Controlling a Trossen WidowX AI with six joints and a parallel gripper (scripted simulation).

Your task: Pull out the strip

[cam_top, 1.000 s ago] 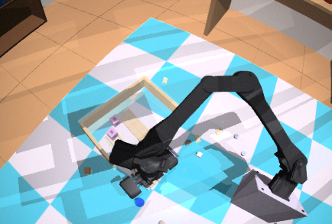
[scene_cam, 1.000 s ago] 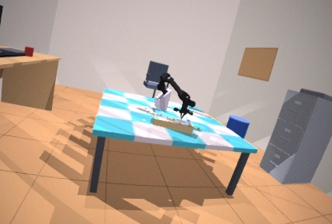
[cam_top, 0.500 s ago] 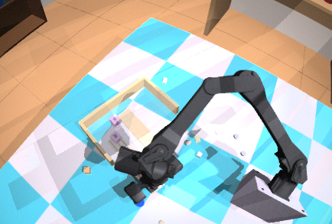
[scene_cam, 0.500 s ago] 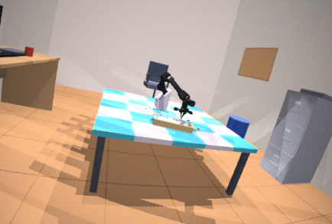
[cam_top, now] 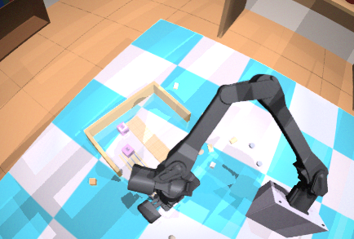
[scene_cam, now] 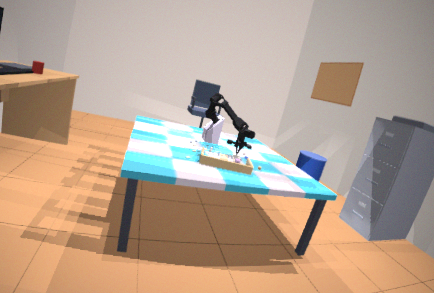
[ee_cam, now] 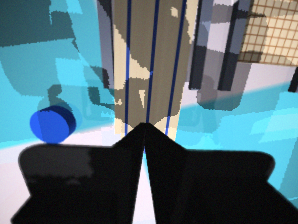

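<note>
My gripper tip is now 7 cm to the right of the blue disc and 2 cm short of it. From my gripper tip the other things lie so: tan gridded strip (15 cm to the right, 14 cm ahead).
</note>
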